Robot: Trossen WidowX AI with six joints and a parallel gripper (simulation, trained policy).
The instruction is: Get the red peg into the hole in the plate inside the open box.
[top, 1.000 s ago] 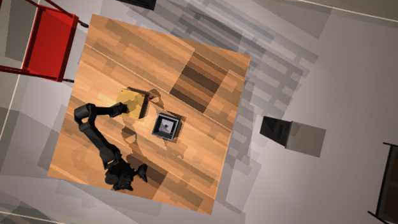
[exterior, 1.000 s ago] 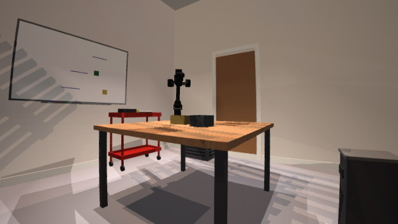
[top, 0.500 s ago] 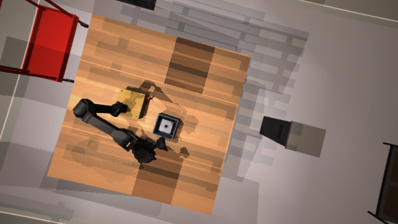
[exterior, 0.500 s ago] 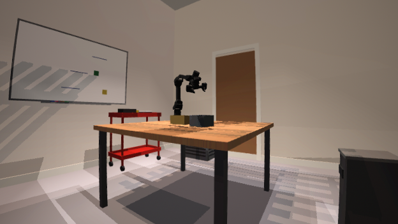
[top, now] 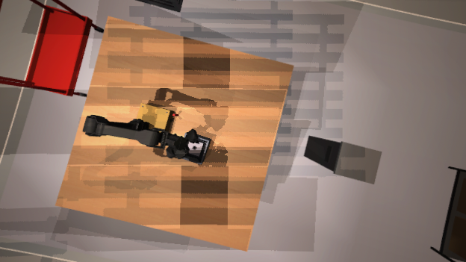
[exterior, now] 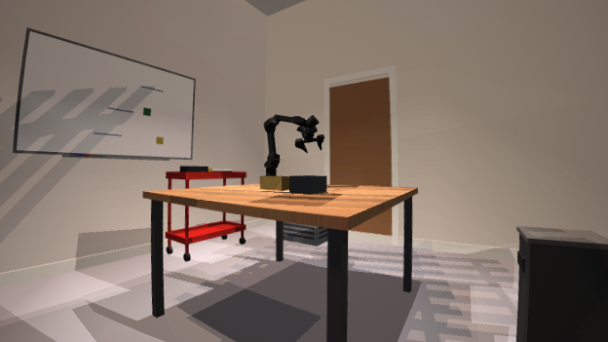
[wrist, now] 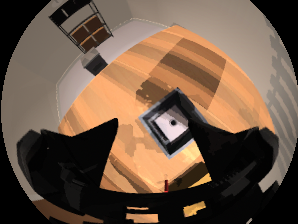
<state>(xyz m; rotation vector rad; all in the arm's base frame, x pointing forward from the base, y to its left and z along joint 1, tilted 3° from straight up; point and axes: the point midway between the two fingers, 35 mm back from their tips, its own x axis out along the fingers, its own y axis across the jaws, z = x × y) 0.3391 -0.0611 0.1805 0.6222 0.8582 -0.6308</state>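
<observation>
Right now the red peg is 18 cm behind my gripper tip, 16 cm to the left of it and 21 cm below it. Round my gripper tip: dark box 2 cm behind, 4 cm to the right, 22 cm below; then pale plate 2 cm behind, 4 cm to the right, 20 cm below.
</observation>
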